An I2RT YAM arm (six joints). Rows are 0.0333 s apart.
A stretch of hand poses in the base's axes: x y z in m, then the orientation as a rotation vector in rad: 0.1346, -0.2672, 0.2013, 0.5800, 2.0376, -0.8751; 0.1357, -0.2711, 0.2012, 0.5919, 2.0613, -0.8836; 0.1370, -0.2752, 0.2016, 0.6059, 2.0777, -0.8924; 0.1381, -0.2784, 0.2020, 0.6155, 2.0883, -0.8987; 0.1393, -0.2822, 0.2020, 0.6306, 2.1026, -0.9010; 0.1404, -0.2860, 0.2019, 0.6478, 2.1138, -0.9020; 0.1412, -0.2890, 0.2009, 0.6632, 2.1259, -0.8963; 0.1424, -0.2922, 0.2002, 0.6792, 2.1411, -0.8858; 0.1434, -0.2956, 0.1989, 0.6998, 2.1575, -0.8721; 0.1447, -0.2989, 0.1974, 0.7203, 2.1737, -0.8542; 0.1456, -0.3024, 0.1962, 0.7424, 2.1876, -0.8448; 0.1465, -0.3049, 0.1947, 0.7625, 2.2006, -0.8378
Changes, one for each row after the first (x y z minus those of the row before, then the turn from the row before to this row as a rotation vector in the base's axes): 0.0011, -0.0039, -0.0001, 0.0096, 0.0224, -0.0131; 0.0013, -0.0041, 0.0004, 0.0070, 0.0160, -0.0143; 0.0011, -0.0032, 0.0004, 0.0044, 0.0106, -0.0099; 0.0012, -0.0038, 0.0000, 0.0102, 0.0114, -0.0123; 0.0011, -0.0038, -0.0001, 0.0103, 0.0081, -0.0132; 0.0008, -0.0030, -0.0010, 0.0138, 0.0062, -0.0093; 0.0012, -0.0032, -0.0007, 0.0181, 0.0068, -0.0080; 0.0010, -0.0034, -0.0013, 0.0219, 0.0062, -0.0102; 0.0013, -0.0033, -0.0015, 0.0241, 0.0044, -0.0086; 0.0009, -0.0035, -0.0012, 0.0187, 0.0064, -0.0128; 0.0009, -0.0025, -0.0015, 0.0163, 0.0070, -0.0122
